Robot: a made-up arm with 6 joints. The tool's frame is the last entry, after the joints.
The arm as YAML. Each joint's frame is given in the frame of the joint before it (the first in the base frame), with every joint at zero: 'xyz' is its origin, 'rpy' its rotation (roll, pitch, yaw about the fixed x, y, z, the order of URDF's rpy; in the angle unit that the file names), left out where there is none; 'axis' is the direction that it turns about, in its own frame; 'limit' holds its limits. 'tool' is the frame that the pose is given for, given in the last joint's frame.
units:
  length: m
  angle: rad
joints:
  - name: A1
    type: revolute
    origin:
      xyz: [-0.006, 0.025, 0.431]
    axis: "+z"
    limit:
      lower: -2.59
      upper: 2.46
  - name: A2
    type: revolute
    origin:
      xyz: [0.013, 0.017, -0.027]
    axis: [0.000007, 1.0, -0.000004]
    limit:
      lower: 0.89
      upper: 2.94
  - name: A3
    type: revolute
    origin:
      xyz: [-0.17, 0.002, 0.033]
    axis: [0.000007, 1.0, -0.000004]
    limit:
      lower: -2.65
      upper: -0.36
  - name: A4
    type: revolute
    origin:
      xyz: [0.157, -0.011, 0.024]
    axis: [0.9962, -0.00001, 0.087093]
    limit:
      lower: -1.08
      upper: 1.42
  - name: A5
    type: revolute
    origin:
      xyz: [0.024, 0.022, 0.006]
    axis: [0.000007, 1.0, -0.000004]
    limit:
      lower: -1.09
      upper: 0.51
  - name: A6
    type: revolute
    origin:
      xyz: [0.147, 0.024, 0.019]
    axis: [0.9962, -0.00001, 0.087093]
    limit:
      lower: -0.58
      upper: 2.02
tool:
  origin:
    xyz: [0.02, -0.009, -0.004]
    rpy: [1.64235, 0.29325, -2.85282]
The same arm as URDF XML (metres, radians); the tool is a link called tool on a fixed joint. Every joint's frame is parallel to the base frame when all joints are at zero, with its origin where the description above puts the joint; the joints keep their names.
<robot name="arm">
<joint name="A1" type="revolute"><parent link="base_link"/><child link="link1"/><origin xyz="-0.006 0.025 0.431" rpy="0 0 0"/><axis xyz="0 0 1"/><limit lower="-2.59" upper="2.46"/></joint>
<joint name="A2" type="revolute"><parent link="link1"/><child link="link2"/><origin xyz="0.013 0.017 -0.027" rpy="0 0 0"/><axis xyz="0 1 0"/><limit lower="0.89" upper="2.94"/></joint>
<joint name="A3" type="revolute"><parent link="link2"/><child link="link3"/><origin xyz="-0.17 0.002 0.033" rpy="0 0 0"/><axis xyz="0 1 0"/><limit lower="-2.65" upper="-0.36"/></joint>
<joint name="A4" type="revolute"><parent link="link3"/><child link="link4"/><origin xyz="0.157 -0.011 0.024" rpy="0 0 0"/><axis xyz="0.9962 0 0.0871"/><limit lower="-1.08" upper="1.42"/></joint>
<joint name="A5" type="revolute"><parent link="link4"/><child link="link5"/><origin xyz="0.024 0.022 0.006" rpy="0 0 0"/><axis xyz="0 1 0"/><limit lower="-1.09" upper="0.51"/></joint>
<joint name="A6" type="revolute"><parent link="link5"/><child link="link6"/><origin xyz="0.147 0.024 0.019" rpy="0 0 0"/><axis xyz="0.9962 0 0.0871"/><limit lower="-0.58" upper="2.02"/></joint>
<joint name="tool_fixed" type="fixed"><parent link="link6"/><child link="tool"/><origin xyz="0.02 -0.009 -0.004" rpy="1.6423 0.2933 -2.8528"/></joint>
<link name="base_link"/>
<link name="link1"/>
<link name="link2"/>
<link name="link3"/>
<link name="link4"/>
<link name="link5"/>
<link name="link6"/>
<link name="tool"/>
</robot>

